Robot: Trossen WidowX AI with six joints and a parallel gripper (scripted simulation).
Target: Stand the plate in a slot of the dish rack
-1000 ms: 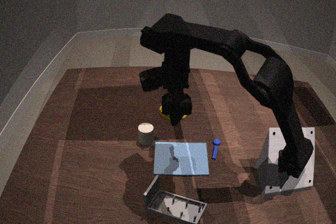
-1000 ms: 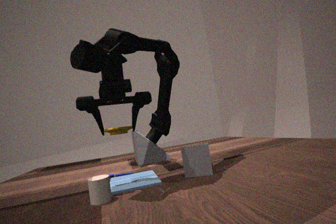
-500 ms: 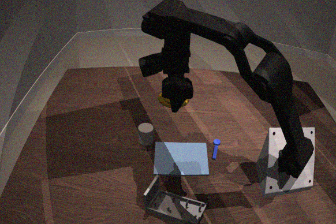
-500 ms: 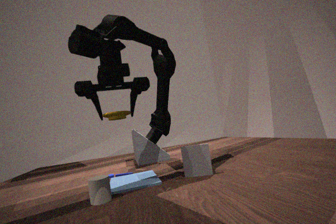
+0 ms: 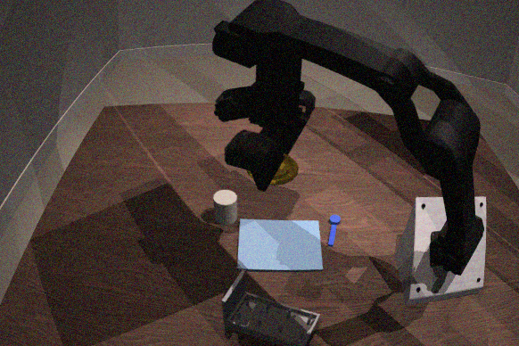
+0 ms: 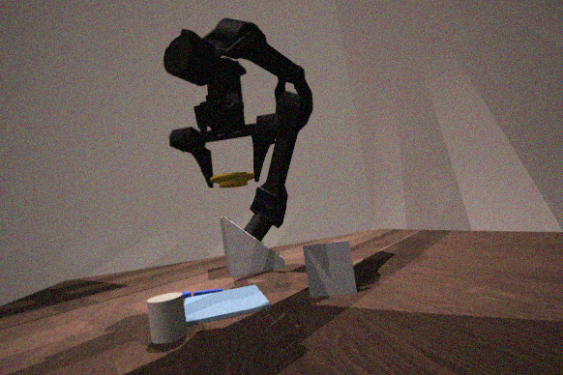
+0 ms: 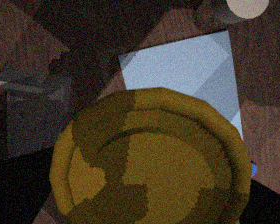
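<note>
My gripper tip is 17 cm above the grey dish rack and 15 cm to the right of it. From my gripper tip the other things lie so: yellow plate 1 cm above; beige cylinder 17 cm below, 12 cm to the right, 7 cm ahead; blue utensil 19 cm below, 13 cm behind, 8 cm to the right.
</note>
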